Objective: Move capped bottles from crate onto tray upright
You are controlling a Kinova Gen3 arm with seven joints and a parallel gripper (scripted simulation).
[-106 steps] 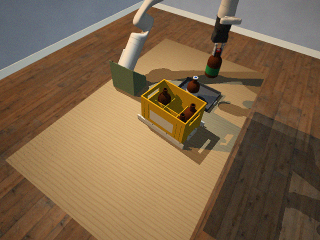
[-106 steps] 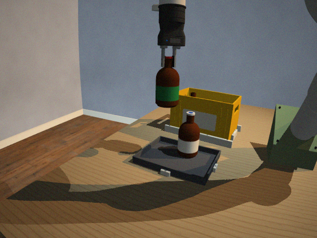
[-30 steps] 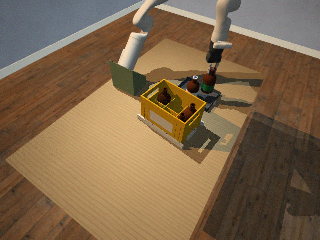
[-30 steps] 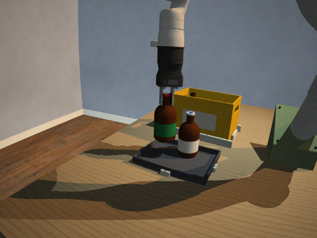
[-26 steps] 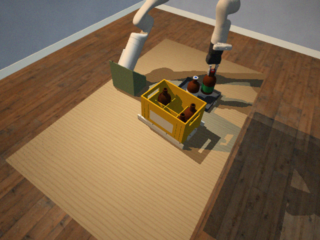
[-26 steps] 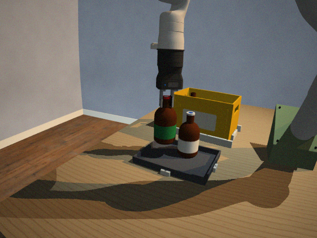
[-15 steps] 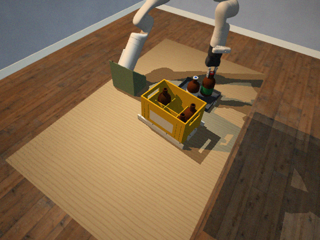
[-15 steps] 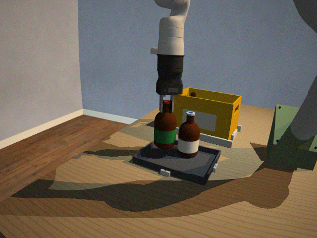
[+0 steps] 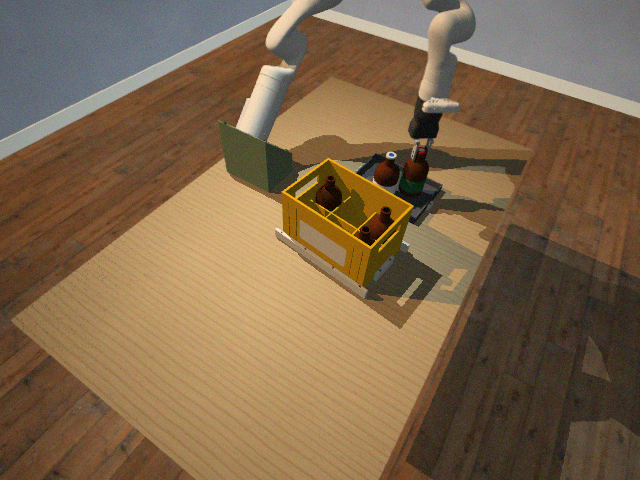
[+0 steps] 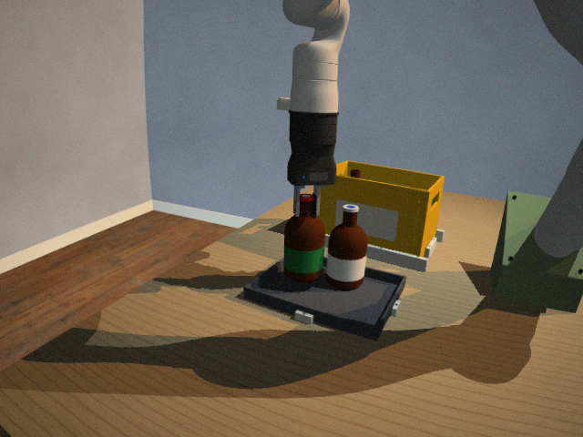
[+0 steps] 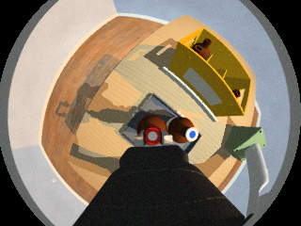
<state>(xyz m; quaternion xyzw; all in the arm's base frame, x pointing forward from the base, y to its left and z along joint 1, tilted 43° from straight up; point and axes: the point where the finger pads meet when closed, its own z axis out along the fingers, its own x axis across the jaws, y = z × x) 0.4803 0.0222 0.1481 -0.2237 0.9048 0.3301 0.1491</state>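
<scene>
The white-label bottle is 80 mm below my hand, 70 mm behind it and 40 mm to the right of it. Round my hand: yellow crate: 280 mm to the right, 110 mm behind, 80 mm below; dark tray: 150 mm below, 50 mm behind, 10 mm to the left.
</scene>
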